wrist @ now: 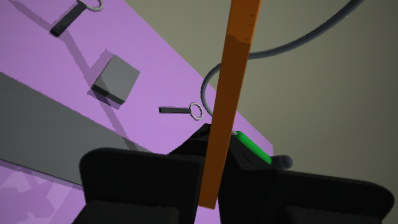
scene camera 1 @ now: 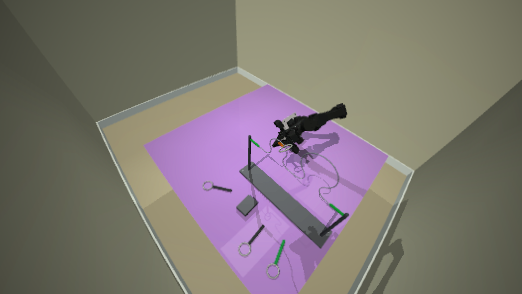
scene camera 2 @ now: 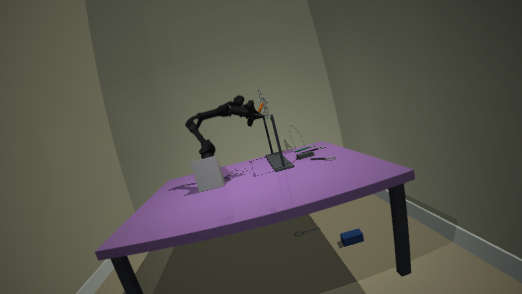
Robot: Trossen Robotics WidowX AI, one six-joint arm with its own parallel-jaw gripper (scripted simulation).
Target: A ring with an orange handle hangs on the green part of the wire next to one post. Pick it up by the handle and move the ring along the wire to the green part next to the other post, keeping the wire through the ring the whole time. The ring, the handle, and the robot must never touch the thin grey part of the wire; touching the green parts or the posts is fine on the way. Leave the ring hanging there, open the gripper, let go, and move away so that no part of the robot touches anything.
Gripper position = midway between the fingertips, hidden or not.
I see my gripper (wrist: 212,130) and a grey block (wrist: 116,81).
